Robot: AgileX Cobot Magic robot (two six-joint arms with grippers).
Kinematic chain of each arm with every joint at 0, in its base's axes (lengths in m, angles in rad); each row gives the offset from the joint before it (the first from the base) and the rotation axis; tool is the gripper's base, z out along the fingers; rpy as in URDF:
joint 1: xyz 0 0 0.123 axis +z
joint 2: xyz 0 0 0 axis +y
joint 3: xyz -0.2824 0 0.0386 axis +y
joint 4: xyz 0.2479 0 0.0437 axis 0.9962 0 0.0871
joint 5: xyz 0 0 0 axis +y
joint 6: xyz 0.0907 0 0.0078 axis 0.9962 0 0.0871
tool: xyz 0 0 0 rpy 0 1.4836 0
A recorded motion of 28 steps. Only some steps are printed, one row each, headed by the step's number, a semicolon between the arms.
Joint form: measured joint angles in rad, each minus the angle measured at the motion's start. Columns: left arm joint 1, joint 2, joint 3, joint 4, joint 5, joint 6; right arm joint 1, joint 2, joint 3, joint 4, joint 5, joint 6.
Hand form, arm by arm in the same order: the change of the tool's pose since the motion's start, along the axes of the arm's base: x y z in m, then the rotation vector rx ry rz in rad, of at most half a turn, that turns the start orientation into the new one. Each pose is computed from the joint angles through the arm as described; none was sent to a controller.
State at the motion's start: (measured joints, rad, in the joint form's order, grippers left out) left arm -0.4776 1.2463 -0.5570 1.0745 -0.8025 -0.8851; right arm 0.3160 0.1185 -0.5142 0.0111 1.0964 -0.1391
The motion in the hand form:
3: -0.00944 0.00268 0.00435 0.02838 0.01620 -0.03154; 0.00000 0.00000 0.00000 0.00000 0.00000 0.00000
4: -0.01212 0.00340 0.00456 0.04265 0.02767 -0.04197; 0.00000 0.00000 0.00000 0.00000 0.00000 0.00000
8: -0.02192 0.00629 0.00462 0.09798 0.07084 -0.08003; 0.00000 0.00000 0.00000 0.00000 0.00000 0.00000
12: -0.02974 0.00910 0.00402 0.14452 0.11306 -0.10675; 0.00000 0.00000 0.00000 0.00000 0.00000 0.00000
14: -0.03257 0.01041 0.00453 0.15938 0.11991 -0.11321; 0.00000 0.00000 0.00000 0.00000 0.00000 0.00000
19: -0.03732 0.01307 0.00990 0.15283 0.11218 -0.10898; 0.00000 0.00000 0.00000 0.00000 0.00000 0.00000
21: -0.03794 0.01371 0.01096 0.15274 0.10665 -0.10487; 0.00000 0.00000 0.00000 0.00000 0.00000 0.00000
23: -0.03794 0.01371 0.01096 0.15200 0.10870 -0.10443; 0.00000 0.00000 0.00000 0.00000 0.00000 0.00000
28: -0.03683 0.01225 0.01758 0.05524 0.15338 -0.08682; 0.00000 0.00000 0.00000 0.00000 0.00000 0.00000
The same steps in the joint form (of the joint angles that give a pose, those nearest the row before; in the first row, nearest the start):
3: 0.0000 -0.0461 0.0009 0.1036 0.0162 -0.1019; 0.0000 0.0000 0.0000 0.0000 0.0000 0.0000
4: 0.0000 -0.0574 0.0009 0.1435 0.0219 -0.1415; 0.0000 0.0000 0.0000 0.0000 0.0000 0.0000
8: 0.0000 -0.0966 0.0009 0.2944 0.0329 -0.2899; 0.0000 0.0000 0.0000 0.0000 0.0000 0.0000
12: 0.0000 -0.1269 0.0009 0.4198 0.0329 -0.4190; 0.0000 0.0000 0.0000 0.0000 0.0000 0.0000
14: 0.0000 -0.1402 0.0009 0.4588 0.0329 -0.4563; 0.0000 0.0000 0.0000 0.0000 0.0000 0.0000
19: 0.0000 -0.1734 0.0009 0.4789 0.0360 -0.4897; 0.0000 0.0000 0.0000 0.0000 0.0000 0.0000
21: 0.0000 -0.1800 0.0009 0.4810 0.0405 -0.4916; 0.0000 0.0000 0.0000 0.0000 0.0000 0.0000
23: 0.0000 -0.1800 0.0009 0.4810 0.0405 -0.4938; 0.0000 0.0000 0.0000 0.0000 0.0000 0.0000
28: 0.0000 -0.1800 0.0009 0.3760 0.0215 -0.4955; 0.0000 0.0000 0.0000 0.0000 0.0000 0.0000

